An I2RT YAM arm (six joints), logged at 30 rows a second.
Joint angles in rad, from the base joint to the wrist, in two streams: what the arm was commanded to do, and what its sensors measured. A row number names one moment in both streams.
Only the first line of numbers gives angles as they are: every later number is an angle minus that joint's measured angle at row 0.
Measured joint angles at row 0: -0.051, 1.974, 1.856, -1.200, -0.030, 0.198
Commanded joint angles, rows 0 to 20: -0.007, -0.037, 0.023, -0.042, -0.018, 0.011; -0.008, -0.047, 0.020, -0.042, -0.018, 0.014; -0.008, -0.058, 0.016, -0.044, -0.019, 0.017; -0.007, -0.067, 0.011, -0.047, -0.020, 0.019; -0.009, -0.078, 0.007, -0.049, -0.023, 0.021; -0.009, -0.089, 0.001, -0.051, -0.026, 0.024; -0.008, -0.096, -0.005, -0.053, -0.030, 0.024; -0.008, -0.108, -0.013, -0.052, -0.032, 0.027; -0.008, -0.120, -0.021, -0.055, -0.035, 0.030; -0.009, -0.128, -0.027, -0.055, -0.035, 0.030; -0.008, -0.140, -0.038, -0.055, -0.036, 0.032; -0.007, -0.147, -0.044, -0.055, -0.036, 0.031; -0.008, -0.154, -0.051, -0.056, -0.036, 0.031; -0.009, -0.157, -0.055, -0.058, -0.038, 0.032; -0.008, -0.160, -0.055, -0.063, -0.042, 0.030; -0.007, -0.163, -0.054, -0.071, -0.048, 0.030; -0.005, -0.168, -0.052, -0.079, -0.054, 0.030; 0.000, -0.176, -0.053, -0.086, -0.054, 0.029; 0.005, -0.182, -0.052, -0.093, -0.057, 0.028; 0.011, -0.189, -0.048, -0.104, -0.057, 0.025; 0.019, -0.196, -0.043, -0.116, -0.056, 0.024
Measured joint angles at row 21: 0.003, -0.161, -0.043, -0.059, -0.040, 0.023
